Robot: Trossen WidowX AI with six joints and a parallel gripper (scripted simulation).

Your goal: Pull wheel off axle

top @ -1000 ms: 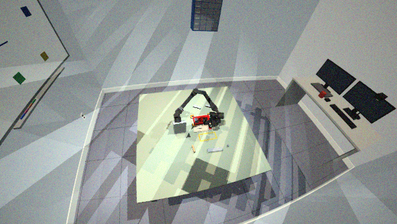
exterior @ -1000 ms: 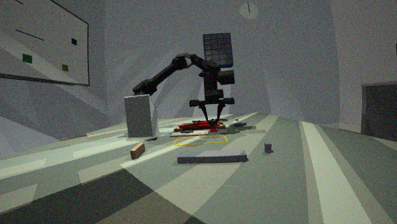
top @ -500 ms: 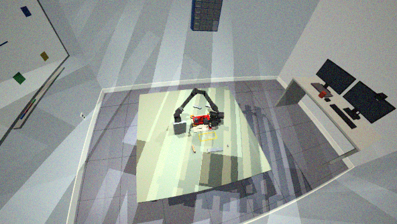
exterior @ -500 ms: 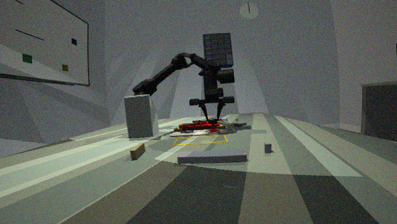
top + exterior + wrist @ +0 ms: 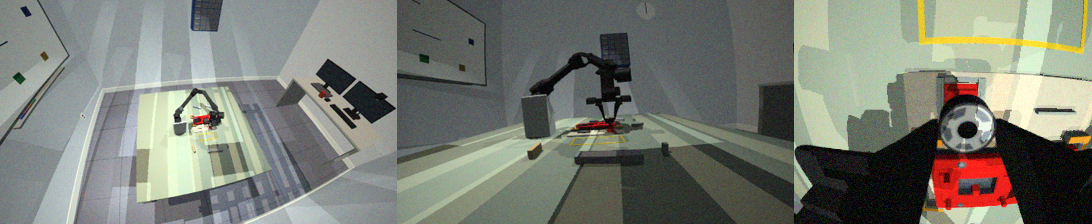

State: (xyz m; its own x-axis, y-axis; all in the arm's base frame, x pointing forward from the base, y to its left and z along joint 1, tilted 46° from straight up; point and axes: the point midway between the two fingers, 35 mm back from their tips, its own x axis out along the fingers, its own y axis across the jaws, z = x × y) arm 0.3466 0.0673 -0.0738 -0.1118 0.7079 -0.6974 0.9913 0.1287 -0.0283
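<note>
Now: the upright axle 20 mm below my gripper tip. From my gripper tip the other things lie so: black disc (right at my gripper tip); brown block (230 mm to the right, 220 mm behind, 50 mm below).
</note>
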